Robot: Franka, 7 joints.
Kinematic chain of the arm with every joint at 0, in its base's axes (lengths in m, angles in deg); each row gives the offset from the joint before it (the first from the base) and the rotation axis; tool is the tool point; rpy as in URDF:
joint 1: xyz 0 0 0.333 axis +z
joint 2: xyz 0 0 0 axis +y
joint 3: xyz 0 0 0.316 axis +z
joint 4: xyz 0.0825 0 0 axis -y
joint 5: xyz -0.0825 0 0.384 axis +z
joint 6: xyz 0 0 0 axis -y
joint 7: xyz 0.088 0 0 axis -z
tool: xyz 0 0 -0.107 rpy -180 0 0
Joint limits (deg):
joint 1: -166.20..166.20
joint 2: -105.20..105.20
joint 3: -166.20..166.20
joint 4: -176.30..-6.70
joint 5: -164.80..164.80
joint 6: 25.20..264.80
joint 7: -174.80..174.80
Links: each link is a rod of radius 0.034 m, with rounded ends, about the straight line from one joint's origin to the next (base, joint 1, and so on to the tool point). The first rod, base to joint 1, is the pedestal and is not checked.
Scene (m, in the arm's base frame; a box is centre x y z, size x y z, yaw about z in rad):
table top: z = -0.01
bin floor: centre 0.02 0.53 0 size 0.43 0.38 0.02 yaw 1.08
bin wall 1: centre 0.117 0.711 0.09 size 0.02 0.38 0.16 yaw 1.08
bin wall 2: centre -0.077 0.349 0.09 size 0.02 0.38 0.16 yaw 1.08
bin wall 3: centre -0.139 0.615 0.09 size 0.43 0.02 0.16 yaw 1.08
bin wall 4: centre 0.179 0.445 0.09 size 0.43 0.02 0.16 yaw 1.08
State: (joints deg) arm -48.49 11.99 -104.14 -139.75 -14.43 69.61 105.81
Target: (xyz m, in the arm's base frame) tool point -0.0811 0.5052 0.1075
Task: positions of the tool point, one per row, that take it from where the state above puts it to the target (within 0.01 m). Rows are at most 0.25 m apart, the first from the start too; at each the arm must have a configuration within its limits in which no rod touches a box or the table.
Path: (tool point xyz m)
1: -0.2248 -0.2669 0.3106
2: -0.0706 -0.3614 0.3010
3: 0.1192 -0.3686 0.2893
4: 0.2965 -0.2781 0.2773
5: 0.4125 -0.1053 0.2673
6: 0.4316 0.1113 0.2619
7: 0.3412 0.3186 0.2636
8: 0.1567 0.4632 0.2750
9: -0.0811 0.5052 0.2978
10: -0.0795 0.5144 0.2047
11: -0.0811 0.5052 0.1075

